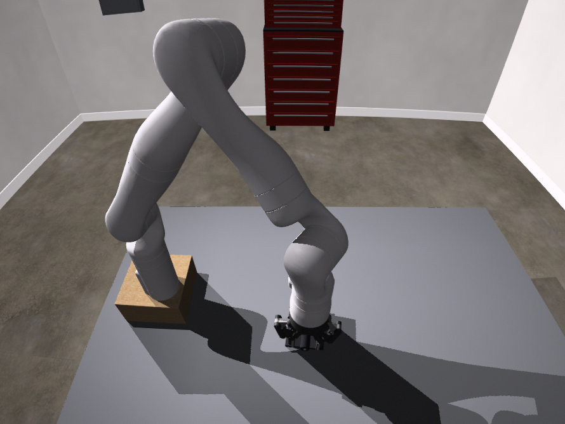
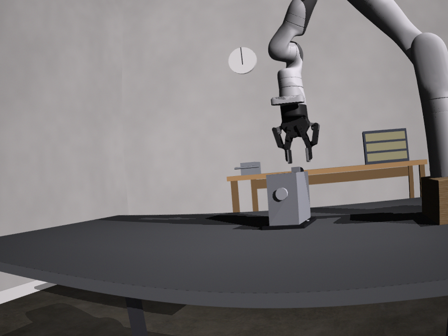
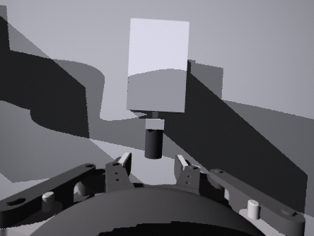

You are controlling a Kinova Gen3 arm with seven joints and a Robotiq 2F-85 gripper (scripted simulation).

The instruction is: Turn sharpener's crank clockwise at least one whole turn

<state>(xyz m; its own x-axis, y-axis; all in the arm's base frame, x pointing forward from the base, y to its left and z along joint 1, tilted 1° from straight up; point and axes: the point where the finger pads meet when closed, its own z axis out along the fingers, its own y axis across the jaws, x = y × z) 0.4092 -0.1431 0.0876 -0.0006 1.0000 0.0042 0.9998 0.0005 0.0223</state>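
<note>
My hand is 40 mm above the crank knob and 20 mm to the right of it. Round my hand: sharpener crank (40 mm below, 20 mm to the left).
</note>
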